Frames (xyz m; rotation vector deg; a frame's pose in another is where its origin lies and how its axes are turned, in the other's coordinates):
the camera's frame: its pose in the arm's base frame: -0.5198 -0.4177 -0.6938 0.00 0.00 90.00
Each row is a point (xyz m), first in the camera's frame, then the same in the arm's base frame.
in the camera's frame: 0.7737 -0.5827 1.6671
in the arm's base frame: 0.0629 0.3560 0.9733
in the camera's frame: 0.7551 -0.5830 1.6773
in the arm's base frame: 0.0632 0.3374 0.9835
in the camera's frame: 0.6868 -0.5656 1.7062
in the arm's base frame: 0.0458 0.2691 1.0124
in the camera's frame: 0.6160 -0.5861 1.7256
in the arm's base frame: 0.0663 0.1983 1.0318
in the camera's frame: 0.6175 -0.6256 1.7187
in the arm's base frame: 0.1058 0.1998 1.0249
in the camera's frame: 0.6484 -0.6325 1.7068
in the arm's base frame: 0.1127 0.2307 1.0130
